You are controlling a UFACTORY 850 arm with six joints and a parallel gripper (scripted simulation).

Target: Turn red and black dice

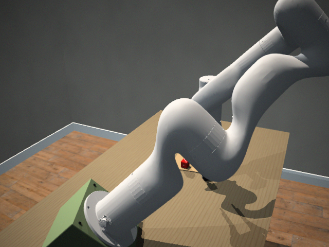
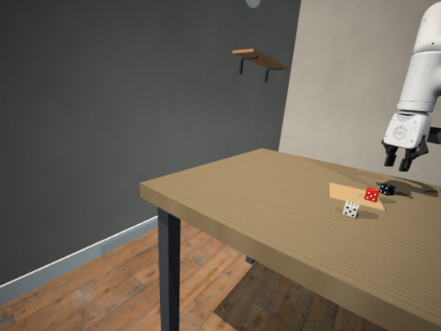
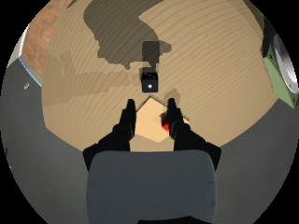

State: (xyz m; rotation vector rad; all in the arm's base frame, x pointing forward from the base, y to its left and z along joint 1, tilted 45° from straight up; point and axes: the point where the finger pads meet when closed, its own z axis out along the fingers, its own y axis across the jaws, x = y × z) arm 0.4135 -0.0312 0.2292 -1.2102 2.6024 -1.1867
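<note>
My hand is 90 mm above the black die. The rest, counted from my hand: red die (110 mm to the left, 90 mm below, 60 mm ahead); then tan mat (110 mm below, 100 mm to the left, 100 mm ahead); then white die (260 mm to the left, 110 mm ahead, 90 mm below).
</note>
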